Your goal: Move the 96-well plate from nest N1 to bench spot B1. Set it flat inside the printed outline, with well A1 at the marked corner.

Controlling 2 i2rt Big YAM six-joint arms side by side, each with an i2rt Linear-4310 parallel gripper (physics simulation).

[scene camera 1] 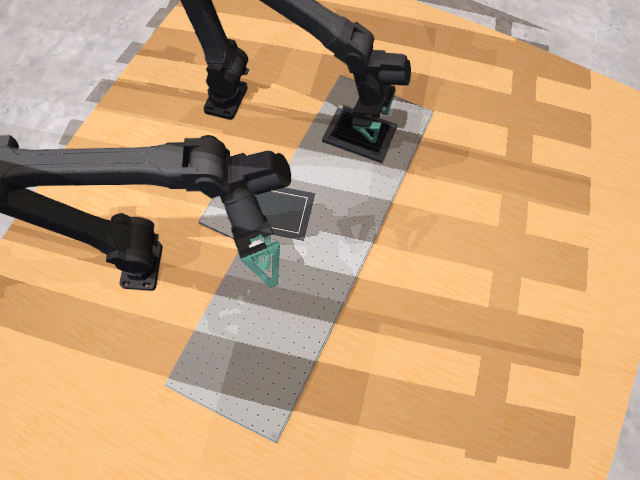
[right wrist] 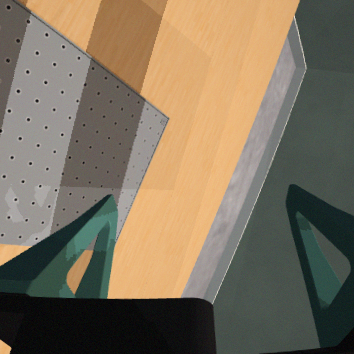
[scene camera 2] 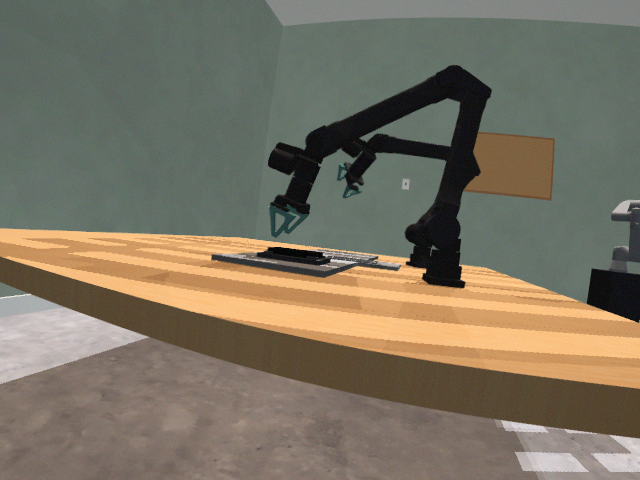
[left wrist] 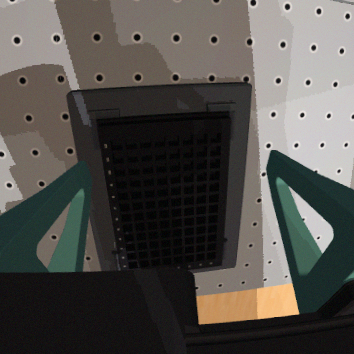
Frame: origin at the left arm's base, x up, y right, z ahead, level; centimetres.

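Seen in the pictures: left gripper, fingertip midpoint: (scene camera 1: 379,128) (scene camera 2: 280,235) (left wrist: 178,163); right gripper, fingertip midpoint: (scene camera 1: 270,277) (right wrist: 200,197) (scene camera 2: 340,189); left arm's base at its link origin: (scene camera 1: 226,99) (scene camera 2: 442,283); right arm's base at its link origin: (scene camera 1: 142,266) (scene camera 2: 420,267).
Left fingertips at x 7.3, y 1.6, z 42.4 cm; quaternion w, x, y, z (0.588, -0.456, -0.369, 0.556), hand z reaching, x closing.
Pixels of each thing's top centre, then the offset from my left fingertips to it. "spot": a spot on its surface instead. Level surfaces: height alone.
- black 96-well plate at its top centre: (left wrist: 169,207) (scene camera 1: 360,128) (scene camera 2: 295,249) dx -3.4, dy -0.7, dz -4.7 cm
- dark nest N1 at its top centre: (left wrist: 168,202) (scene camera 1: 360,130) (scene camera 2: 295,253) dx -4.2, dy -0.7, dz -4.7 cm
- Bench spot B1 at a spot on its surface: (scene camera 1: 289,211) spot: dx -5.8, dy +25.8, dz -14.9 cm
- perforated metal board at its surface level: dx -6.0 cm
- wooden table at its surface level: dx -7.3 cm
The black 96-well plate (scene camera 1: 345,128) (scene camera 2: 294,252) (left wrist: 167,195) sits flat in the dark nest N1 (scene camera 1: 356,149) (scene camera 2: 321,260) (left wrist: 160,100). My left gripper (scene camera 1: 379,127) (scene camera 2: 283,233) (left wrist: 178,163) is open and empty above the plate, its fingers on either side of it in the left wrist view. Bench spot B1 (scene camera 1: 289,211) is a dark pad with a white outline, partly hidden behind my right arm; its marked corner cannot be made out. My right gripper (scene camera 1: 269,276) (scene camera 2: 342,188) (right wrist: 200,197) is open and empty, raised above the perforated board, lower in the picture than B1.
The perforated metal board (scene camera 1: 258,330) (left wrist: 300,90) (right wrist: 45,100) runs diagonally under N1 and B1 on the wooden table (scene camera 1: 439,310) (scene camera 2: 258,304) (right wrist: 200,125). In scene camera 1 both arms reach in from the upper left. The table edge shows in the right wrist view.
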